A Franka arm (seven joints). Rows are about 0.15 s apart.
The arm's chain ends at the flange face. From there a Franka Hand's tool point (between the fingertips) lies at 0.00 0.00 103.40 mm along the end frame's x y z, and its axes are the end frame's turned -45 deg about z.
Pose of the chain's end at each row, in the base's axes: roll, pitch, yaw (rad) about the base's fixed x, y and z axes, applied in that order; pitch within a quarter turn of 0, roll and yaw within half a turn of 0; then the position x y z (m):
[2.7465 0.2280 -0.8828 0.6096 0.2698 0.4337]
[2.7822 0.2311 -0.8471 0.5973 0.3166 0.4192]
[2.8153 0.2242 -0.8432 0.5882 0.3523 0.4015]
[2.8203 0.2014 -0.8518 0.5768 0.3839 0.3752]
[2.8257 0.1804 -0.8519 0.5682 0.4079 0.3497]
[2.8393 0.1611 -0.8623 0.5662 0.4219 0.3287]
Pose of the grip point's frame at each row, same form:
[3.0250 0.4389 -0.0776 0.5652 0.2612 0.3407]
[3.0539 0.4159 -0.0381 0.5554 0.3091 0.3250]
[3.0727 0.3878 -0.0343 0.5490 0.3465 0.3060]
[3.0586 0.3685 -0.0491 0.5393 0.3772 0.2791]
[3.0464 0.3501 -0.0545 0.5324 0.4000 0.2530]
[3.0418 0.3270 -0.0688 0.5325 0.4139 0.2313]

